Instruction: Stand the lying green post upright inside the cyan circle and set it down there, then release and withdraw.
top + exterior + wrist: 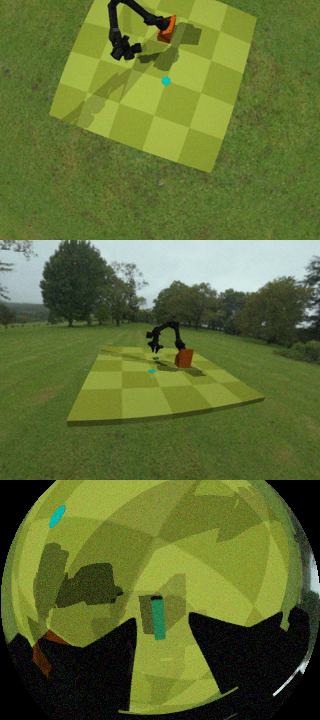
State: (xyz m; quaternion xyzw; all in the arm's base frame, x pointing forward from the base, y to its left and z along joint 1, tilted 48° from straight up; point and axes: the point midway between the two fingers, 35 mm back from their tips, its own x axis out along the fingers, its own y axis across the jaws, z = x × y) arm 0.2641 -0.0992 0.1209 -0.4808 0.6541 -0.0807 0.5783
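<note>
Now: the green post 6 cm below my gripper tip, 3 cm behind it and 2 cm to the right of it. Also, from my gripper tip: cyan circle (30 cm to the left, 7 cm below, 6 cm ahead).
</note>
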